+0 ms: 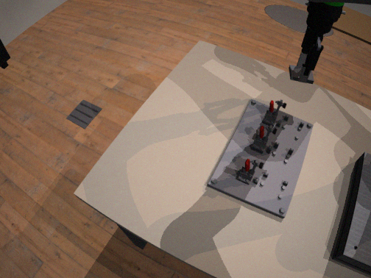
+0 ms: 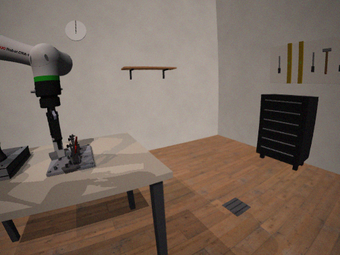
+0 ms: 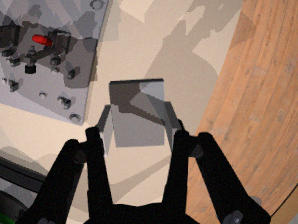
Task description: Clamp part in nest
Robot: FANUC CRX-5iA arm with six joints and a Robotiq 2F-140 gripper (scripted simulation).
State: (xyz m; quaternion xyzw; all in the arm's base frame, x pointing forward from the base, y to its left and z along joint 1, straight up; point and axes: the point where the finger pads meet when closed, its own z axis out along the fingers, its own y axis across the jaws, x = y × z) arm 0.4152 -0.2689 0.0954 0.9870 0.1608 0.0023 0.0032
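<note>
Right now my hand is 3 cm above the part. From my hand the other things lie so: grey fixture plate 26 cm to the left, 15 cm below, 1 cm ahead.
</note>
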